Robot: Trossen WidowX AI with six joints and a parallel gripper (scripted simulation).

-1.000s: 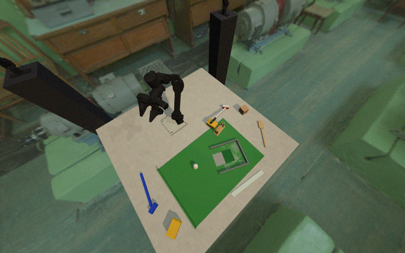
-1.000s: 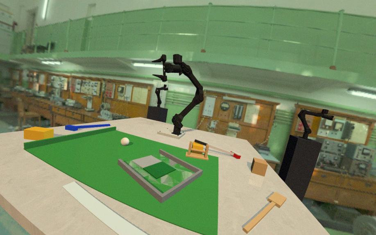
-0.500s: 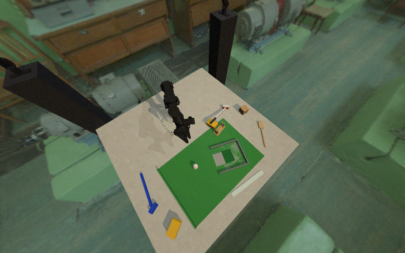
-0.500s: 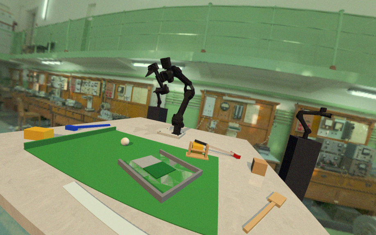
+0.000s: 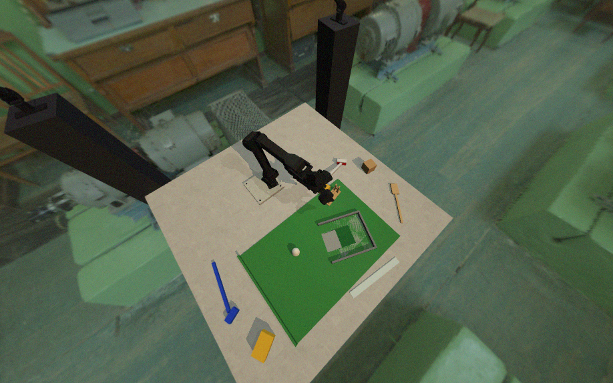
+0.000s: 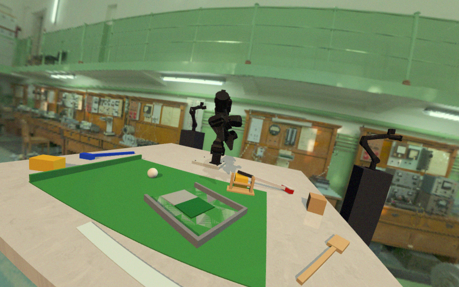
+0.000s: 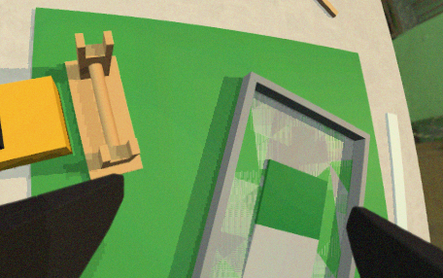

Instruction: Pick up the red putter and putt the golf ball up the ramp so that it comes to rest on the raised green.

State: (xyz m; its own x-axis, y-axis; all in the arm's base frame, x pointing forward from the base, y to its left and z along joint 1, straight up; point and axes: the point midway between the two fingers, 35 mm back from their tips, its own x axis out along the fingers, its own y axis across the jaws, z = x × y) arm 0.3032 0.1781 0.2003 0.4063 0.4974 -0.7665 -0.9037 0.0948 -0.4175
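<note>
Now: the red putter 180 mm behind my gripper tip, 170 mm to the left of it and 150 mm below it. The rest, counted from my gripper tip: green mat (160 mm ahead, 140 mm to the right, 190 mm below); white golf ball (120 mm ahead, 270 mm to the right, 170 mm below); wooden stand (50 mm behind, 80 mm to the left, 160 mm below).
</note>
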